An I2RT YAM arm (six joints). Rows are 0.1 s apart.
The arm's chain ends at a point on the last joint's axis. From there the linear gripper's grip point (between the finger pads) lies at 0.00 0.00 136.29 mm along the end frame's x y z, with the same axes.
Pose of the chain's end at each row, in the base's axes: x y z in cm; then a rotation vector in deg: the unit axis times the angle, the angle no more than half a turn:
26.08, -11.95, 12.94, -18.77, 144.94, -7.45
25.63, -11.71, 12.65, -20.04, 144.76, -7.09
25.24, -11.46, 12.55, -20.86, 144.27, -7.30
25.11, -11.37, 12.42, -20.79, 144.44, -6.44
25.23, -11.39, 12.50, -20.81, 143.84, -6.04
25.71, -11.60, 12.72, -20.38, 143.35, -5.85
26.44, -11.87, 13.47, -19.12, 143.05, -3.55
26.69, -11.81, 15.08, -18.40, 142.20, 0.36
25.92, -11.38, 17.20, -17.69, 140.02, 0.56
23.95, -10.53, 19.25, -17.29, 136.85, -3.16
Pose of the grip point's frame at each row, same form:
33.72, -12.24, 1.66, -18.77, 144.94, -7.45
33.28, -11.87, 1.37, -20.04, 144.76, -7.09
32.96, -11.60, 1.32, -20.86, 144.27, -7.30
32.79, -11.37, 1.16, -20.79, 144.44, -6.44
33.02, -11.31, 1.32, -20.81, 143.84, -6.04
33.60, -11.49, 1.61, -20.38, 143.35, -5.85
34.39, -11.42, 2.41, -19.12, 143.05, -3.55
34.74, -10.71, 4.14, -18.40, 142.20, 0.36
34.39, -10.21, 6.59, -17.69, 140.02, 0.56
33.07, -9.93, 9.14, -17.29, 136.85, -3.16

